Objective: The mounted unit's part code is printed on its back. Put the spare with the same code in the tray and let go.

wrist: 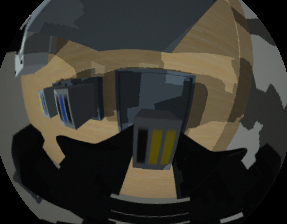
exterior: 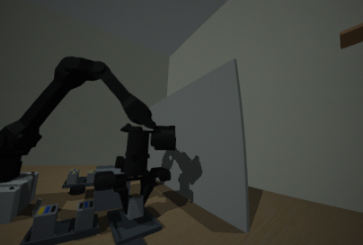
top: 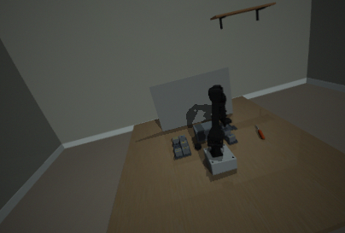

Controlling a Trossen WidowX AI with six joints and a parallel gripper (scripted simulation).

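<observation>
The grey spare lies 30 mm above my gripper tip. The rest, counted from my gripper tip: dark tray: 20 mm below; then grey mounted unit: 40 mm behind, 180 mm to the left, 30 mm above; then rack: 140 mm behind, 20 mm to the left, 20 mm below.
</observation>
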